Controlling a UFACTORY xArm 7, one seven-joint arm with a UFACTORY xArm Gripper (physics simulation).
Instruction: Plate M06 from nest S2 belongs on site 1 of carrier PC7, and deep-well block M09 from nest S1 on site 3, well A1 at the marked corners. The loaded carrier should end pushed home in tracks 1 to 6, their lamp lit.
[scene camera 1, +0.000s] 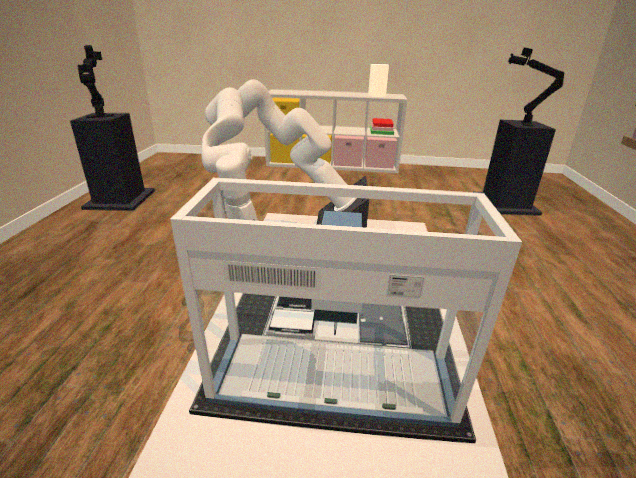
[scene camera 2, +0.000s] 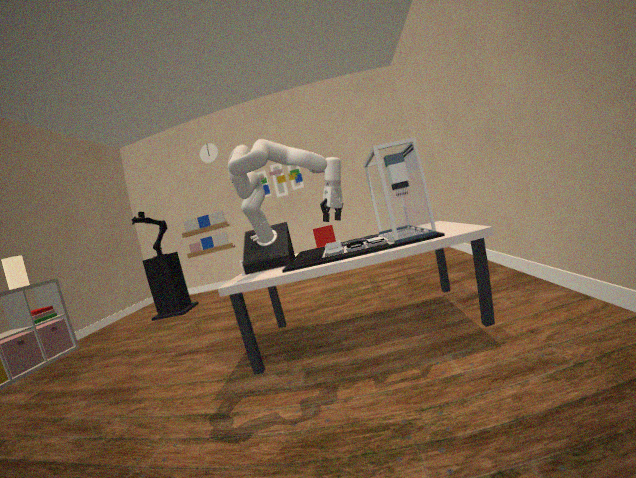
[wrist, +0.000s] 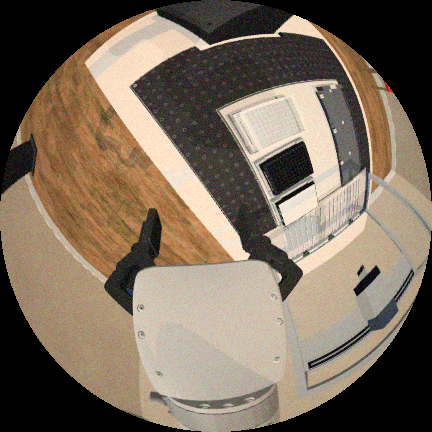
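Pixels of known places: gripper, fingertip midpoint: (scene camera 2: 332, 221) (wrist: 198, 214); arm's base at its link origin: (scene camera 1: 347, 201) (scene camera 2: 267, 238).
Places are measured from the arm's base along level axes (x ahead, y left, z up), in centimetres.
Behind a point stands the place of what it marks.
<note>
My gripper (scene camera 2: 332, 217) {y -34.2, x 37.9, z 1.9 cm} (wrist: 198, 214) {y -34.2, x 37.9, z 1.9 cm} is open and empty, high above the table; in scene camera 1 the enclosure's top beam hides it. A white well plate or block (scene camera 2: 333, 248) {y -22.4, x 36.0, z -12.3 cm} (wrist: 274, 120) {y -16.3, x 36.5, z -11.3 cm} sits in one nest, a black well plate (wrist: 286, 167) {y -18.2, x 47.1, z -13.0 cm} in the middle one, and a flat white-topped item (scene camera 1: 292, 319) {y -18.5, x 58.9, z -13.0 cm} (wrist: 298, 204) {y -18.9, x 58.3, z -13.0 cm} in the one nearest the deck. The labels are unreadable, so I cannot tell which is M06 or M09. A long dark grey carrier (scene camera 1: 381, 324) {y 8.0, x 58.4, z -14.5 cm} (wrist: 340, 130) {y 6.3, x 47.5, z -14.5 cm} with small white corner pieces lies beside the nests. The grooved track deck (scene camera 1: 303, 367) (wrist: 325, 219) {y -8.9, x 74.8, z -15.2 cm} holds no carrier.
A tall white-framed enclosure (scene camera 1: 339, 241) {y -7.9, x 88.8, z 30.2 cm} (scene camera 2: 376, 179) {y 21.3, x 76.3, z 20.7 cm} stands around the deck, with a pipetting head (scene camera 2: 396, 172) inside. Small dark green blocks (scene camera 1: 330, 400) {y -7.8, x 88.3, z -10.8 cm} line the deck's front edge. A black perforated board (wrist: 200, 130) {y -29.0, x 30.6, z -15.6 cm} surrounds the nests. The arm's black base (scene camera 2: 267, 251) {y -7.9, x -0.3, z -7.1 cm} stands at the table's far end.
</note>
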